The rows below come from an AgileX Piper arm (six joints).
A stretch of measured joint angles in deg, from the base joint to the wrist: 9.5 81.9 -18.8 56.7 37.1 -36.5; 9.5 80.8 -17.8 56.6 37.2 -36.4; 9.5 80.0 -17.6 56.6 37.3 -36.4; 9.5 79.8 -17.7 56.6 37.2 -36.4; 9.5 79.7 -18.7 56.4 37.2 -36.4; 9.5 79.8 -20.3 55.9 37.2 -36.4; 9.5 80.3 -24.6 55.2 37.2 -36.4; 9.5 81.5 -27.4 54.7 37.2 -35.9; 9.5 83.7 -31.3 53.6 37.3 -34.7; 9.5 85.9 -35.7 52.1 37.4 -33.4; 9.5 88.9 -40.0 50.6 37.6 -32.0; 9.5 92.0 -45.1 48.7 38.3 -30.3; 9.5 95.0 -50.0 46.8 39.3 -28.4; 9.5 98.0 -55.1 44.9 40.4 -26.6; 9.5 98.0 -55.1 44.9 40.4 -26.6; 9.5 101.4 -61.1 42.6 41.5 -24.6; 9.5 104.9 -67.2 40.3 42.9 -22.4
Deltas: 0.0 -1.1 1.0 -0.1 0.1 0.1; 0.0 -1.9 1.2 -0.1 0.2 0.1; 0.0 -2.1 1.1 -0.1 0.1 0.1; 0.0 -2.2 0.1 -0.3 0.1 0.1; 0.0 -2.1 -1.5 -0.8 0.1 0.1; 0.0 -1.6 -5.8 -1.5 0.1 0.1; 0.0 -0.4 -8.6 -2.0 0.1 0.6; 0.0 1.8 -12.5 -3.1 0.2 1.8; 0.0 4.0 -16.9 -4.6 0.3 3.1; 0.0 7.0 -21.2 -6.1 0.5 4.5; 0.0 10.1 -26.3 -8.0 1.2 6.2; 0.0 13.1 -31.2 -9.9 2.2 8.1; 0.0 16.1 -36.3 -11.8 3.3 9.9; 0.0 16.1 -36.3 -11.8 3.3 9.9; 0.0 19.5 -42.3 -14.1 4.4 11.9; 0.0 23.0 -48.4 -16.4 5.8 14.1
